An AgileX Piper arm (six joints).
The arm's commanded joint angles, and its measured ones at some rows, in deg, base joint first. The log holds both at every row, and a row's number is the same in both.
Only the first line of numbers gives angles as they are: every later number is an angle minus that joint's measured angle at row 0.
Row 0, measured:
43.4 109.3 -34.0 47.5 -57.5 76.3
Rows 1 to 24, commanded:
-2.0 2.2 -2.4 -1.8 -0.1 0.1
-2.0 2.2 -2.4 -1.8 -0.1 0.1
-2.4 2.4 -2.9 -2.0 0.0 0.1
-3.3 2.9 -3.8 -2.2 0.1 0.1
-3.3 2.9 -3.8 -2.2 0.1 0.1
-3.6 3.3 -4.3 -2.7 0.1 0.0
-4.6 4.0 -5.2 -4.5 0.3 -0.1
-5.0 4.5 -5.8 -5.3 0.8 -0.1
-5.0 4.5 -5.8 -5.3 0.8 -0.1
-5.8 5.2 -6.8 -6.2 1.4 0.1
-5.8 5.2 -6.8 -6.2 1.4 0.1
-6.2 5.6 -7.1 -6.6 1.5 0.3
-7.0 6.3 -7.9 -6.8 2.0 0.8
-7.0 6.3 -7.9 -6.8 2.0 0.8
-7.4 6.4 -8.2 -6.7 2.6 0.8
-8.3 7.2 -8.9 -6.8 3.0 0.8
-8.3 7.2 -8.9 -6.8 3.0 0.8
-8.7 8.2 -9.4 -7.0 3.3 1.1
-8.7 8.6 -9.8 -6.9 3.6 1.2
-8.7 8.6 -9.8 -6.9 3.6 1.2
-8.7 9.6 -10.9 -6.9 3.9 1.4
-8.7 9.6 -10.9 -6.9 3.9 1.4
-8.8 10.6 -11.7 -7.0 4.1 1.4
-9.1 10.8 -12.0 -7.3 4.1 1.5
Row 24, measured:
-8.5 10.0 -10.7 -6.1 3.6 1.2
